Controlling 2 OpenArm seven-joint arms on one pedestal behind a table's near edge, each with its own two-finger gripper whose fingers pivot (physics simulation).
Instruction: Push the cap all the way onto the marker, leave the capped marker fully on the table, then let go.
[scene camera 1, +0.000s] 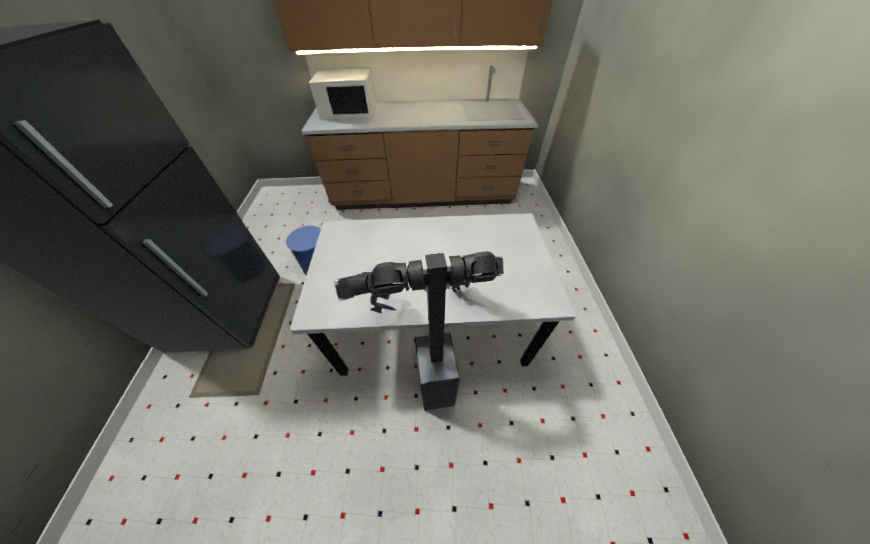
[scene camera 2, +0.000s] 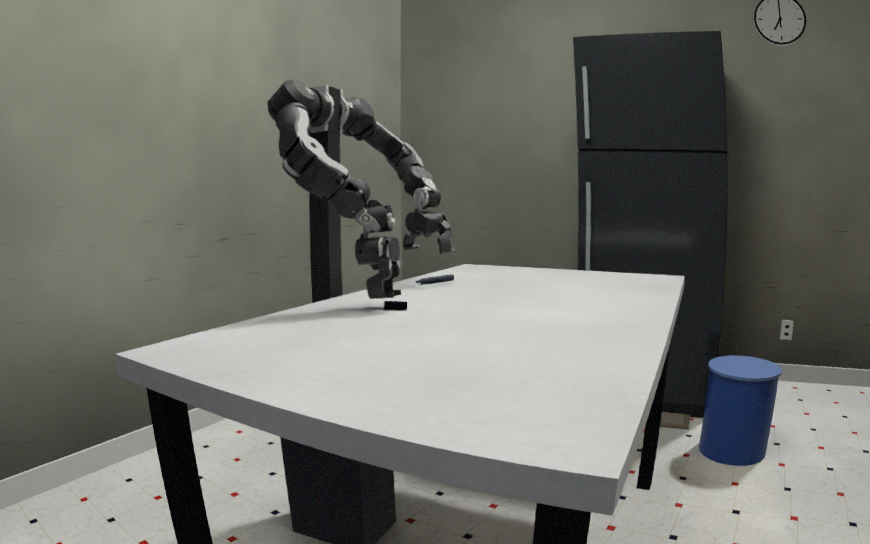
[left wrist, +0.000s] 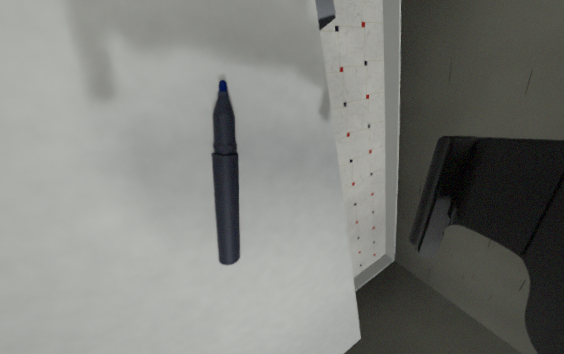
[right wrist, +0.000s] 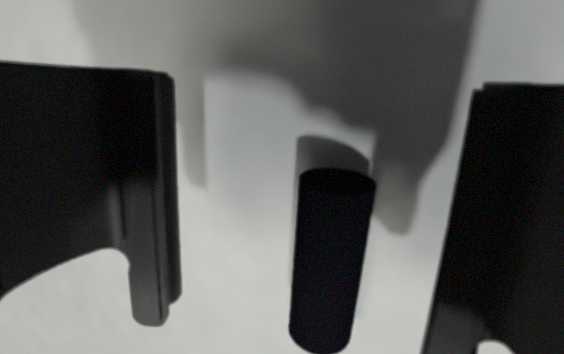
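Note:
The dark marker (scene camera 2: 436, 279) (left wrist: 227, 200) lies on the table, its blue tip bare and pointing up in the left wrist view. The separate black cap (scene camera 2: 395, 306) (right wrist: 332, 260) lies on the table, one end facing up in the right wrist view. My left gripper (scene camera 1: 383, 307) (scene camera 2: 429, 248) is open above the table near the marker; one finger shows at the right of the left wrist view. My right gripper (scene camera 2: 389, 294) (right wrist: 295, 330) is open, low over the cap. In the right wrist view the cap appears between its spread fingers, with gaps on both sides.
The white table (scene camera 1: 513, 256) (scene camera 2: 513, 359) has its near edge beside the pedestal (scene camera 1: 436, 378). In the left wrist view the table's edge runs down right of the marker. A blue bin (scene camera 1: 304, 243) (scene camera 2: 739, 410) and a dark fridge (scene camera 1: 128, 192) (scene camera 2: 651, 192) stand beyond the table.

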